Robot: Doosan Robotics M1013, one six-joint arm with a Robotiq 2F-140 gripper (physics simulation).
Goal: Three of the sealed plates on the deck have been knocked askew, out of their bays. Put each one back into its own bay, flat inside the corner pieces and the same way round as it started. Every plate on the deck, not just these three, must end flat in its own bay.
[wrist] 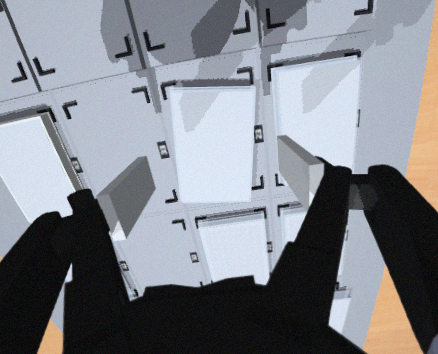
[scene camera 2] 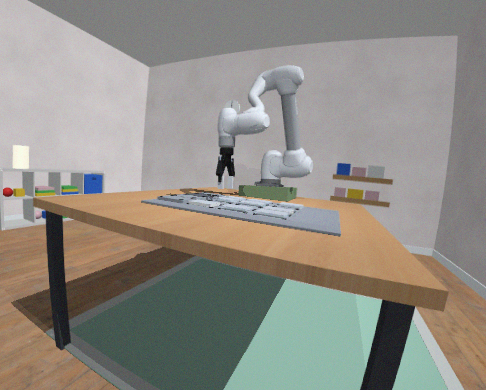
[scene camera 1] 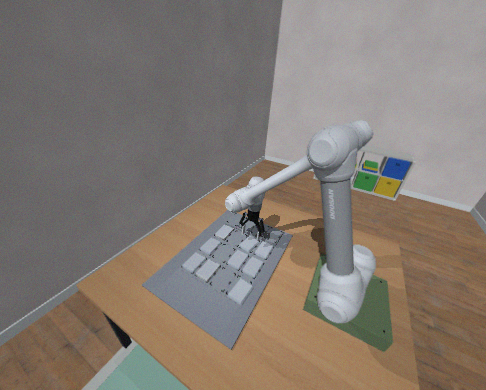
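Where they show: gripper, fingertip midpoint: [wrist: 213, 163] [scene camera 2: 225, 188] [scene camera 1: 250, 236]; arm's base, link origin: [scene camera 2: 270, 186].
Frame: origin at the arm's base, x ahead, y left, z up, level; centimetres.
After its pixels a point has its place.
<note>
My gripper [scene camera 1: 251, 235] @(z -0.6, x 60.1, y -7.2 cm) [scene camera 2: 225, 184] @(z -0.6, x 60.1, y -7.2 cm) [wrist: 213, 163] @(z -0.6, x 60.1, y -7.2 cm) is open and empty, above the grey deck [scene camera 1: 200, 312] @(z -7.5, x 57.5, y 47.3 cm) [scene camera 2: 320, 220] @(z -7.3, x 76.9, y 45.3 cm) [wrist: 390, 100] @(z -7.5, x 40.7, y -8.8 cm). Below and between its fingers, a white sealed plate [scene camera 1: 248, 243] @(z -5.9, x 60.3, y -5.5 cm) [wrist: 215, 145] @(z -5.9, x 60.0, y -7.0 cm) lies among four black corner pieces, turned slightly against them; whether it is fully flat is unclear. A right-hand plate [scene camera 1: 264, 249] @(z -6.0, x 48.7, y -6.9 cm) [wrist: 320, 110] @(z -6.0, x 49.0, y -9.1 cm) lines up with its corner pieces and is partly behind a finger. A left-hand plate [scene camera 1: 224, 231] @(z -6.1, x 81.0, y -6.3 cm) [wrist: 30, 165] @(z -6.0, x 80.9, y -7.9 cm) has a dark band along its right side. A lower plate [scene camera 1: 236, 259] @(z -6.1, x 59.8, y 10.6 cm) [wrist: 235, 247] @(z -6.0, x 59.5, y 7.2 cm) is partly hidden by the gripper.
More plates lie nearby, including a left one [scene camera 1: 209, 245] @(z -5.9, x 81.1, y 10.8 cm), two at the near left [scene camera 1: 193, 262] @(z -6.0, x 80.3, y 27.2 cm) [scene camera 1: 205, 270] @(z -6.0, x 70.5, y 27.7 cm), and two towards the near right [scene camera 1: 253, 266] @(z -6.0, x 48.3, y 9.5 cm) [scene camera 1: 240, 290] @(z -5.9, x 46.6, y 27.4 cm). The arm stands on a green base [scene camera 1: 375, 300] @(z -0.5, x -15.9, y -1.9 cm) [scene camera 2: 280, 194] @(z -4.1, x 14.8, y 12.4 cm) on the wooden table [scene camera 1: 135, 320] @(z -8.5, x 80.9, y 66.5 cm) [scene camera 2: 100, 212] @(z -8.5, x 122.3, y -22.5 cm).
</note>
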